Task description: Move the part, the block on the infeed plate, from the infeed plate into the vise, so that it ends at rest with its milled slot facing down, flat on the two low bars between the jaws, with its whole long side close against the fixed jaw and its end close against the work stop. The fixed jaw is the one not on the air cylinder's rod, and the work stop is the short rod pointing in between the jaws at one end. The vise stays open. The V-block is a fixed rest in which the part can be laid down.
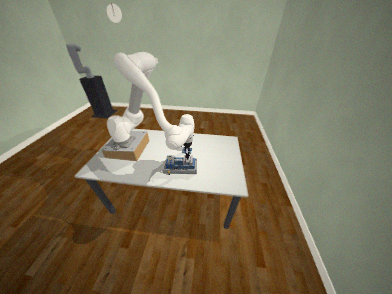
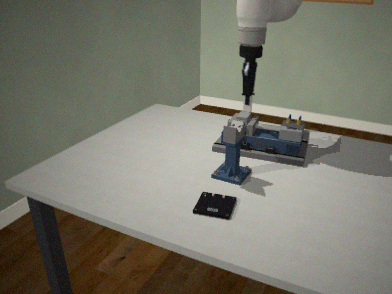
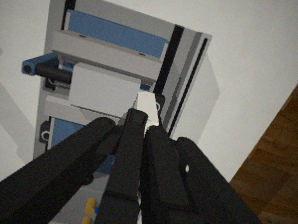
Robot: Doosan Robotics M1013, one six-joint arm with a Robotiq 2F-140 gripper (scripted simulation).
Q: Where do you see a blue vise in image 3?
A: At 92, 26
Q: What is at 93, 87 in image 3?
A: A part.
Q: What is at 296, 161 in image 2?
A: A grey base plate.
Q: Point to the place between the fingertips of the gripper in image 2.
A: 247, 113
